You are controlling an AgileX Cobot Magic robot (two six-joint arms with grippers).
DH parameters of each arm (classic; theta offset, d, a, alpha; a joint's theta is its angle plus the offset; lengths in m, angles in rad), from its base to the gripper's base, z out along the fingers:
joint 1: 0 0.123 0 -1.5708
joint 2: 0.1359 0 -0.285 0
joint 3: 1.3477 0 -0.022 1.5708
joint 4: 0 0.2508 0 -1.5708
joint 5: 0 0 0.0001 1.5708
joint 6: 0 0.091 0 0
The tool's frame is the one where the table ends.
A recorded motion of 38 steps. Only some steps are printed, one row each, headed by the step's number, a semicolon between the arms.
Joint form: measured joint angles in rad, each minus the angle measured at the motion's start. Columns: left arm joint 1, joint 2, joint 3, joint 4, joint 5, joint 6; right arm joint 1, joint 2, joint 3, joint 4, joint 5, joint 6.
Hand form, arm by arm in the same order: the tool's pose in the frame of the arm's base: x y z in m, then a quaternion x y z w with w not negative. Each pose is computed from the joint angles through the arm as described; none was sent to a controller.
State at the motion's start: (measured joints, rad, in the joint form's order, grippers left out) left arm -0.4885 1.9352 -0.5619 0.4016 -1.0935 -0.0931; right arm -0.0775 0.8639 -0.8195 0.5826 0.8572 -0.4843
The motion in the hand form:
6: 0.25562 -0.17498 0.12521 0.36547 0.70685 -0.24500 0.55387; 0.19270 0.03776 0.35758 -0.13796 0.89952 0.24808 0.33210
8: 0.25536 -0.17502 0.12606 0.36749 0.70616 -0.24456 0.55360; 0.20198 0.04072 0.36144 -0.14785 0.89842 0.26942 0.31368
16: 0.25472 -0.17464 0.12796 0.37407 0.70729 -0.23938 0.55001; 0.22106 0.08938 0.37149 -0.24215 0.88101 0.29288 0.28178
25: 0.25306 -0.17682 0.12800 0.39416 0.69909 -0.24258 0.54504; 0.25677 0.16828 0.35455 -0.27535 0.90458 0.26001 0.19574
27: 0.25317 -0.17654 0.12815 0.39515 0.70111 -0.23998 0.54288; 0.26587 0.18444 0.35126 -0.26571 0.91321 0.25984 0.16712
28: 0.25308 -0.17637 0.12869 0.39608 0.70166 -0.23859 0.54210; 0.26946 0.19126 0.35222 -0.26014 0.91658 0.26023 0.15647
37: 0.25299 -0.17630 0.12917 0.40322 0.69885 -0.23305 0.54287; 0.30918 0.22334 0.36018 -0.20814 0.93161 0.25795 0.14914
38: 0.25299 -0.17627 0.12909 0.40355 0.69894 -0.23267 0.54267; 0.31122 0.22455 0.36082 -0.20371 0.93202 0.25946 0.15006
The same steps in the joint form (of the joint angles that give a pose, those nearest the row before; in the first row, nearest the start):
6: 0.0000 -0.0483 0.0000 0.0672 0.0947 0.0000; 0.0000 0.1938 -0.1805 0.1283 0.2286 -0.0705
8: 0.0000 -0.0525 0.0000 0.0711 0.0991 0.0000; 0.0029 0.2435 -0.2267 0.1576 0.2775 -0.0785
16: 0.0000 -0.0660 0.0000 0.0792 0.1243 0.0028; 0.2349 0.3637 -0.3551 0.1277 0.2697 -0.0497
25: 0.0000 -0.0671 -0.0046 0.1232 0.1315 0.0042; 0.5305 0.6175 -0.5612 -0.0823 0.2431 0.2208
27: 0.0000 -0.0704 -0.0053 0.1231 0.1427 0.0042; 0.5658 0.6866 -0.6312 -0.1020 0.2778 0.2950
28: 0.0000 -0.0739 -0.0053 0.1241 0.1491 0.0042; 0.5797 0.7152 -0.6701 -0.1099 0.2984 0.3315
37: 0.0000 -0.0773 -0.0057 0.1267 0.1559 0.0197; 0.6122 0.9045 -0.9449 -0.1642 0.3523 0.5191
38: 0.0000 -0.0772 -0.0057 0.1267 0.1567 0.0204; 0.6122 0.9128 -0.9581 -0.1642 0.3523 0.5294

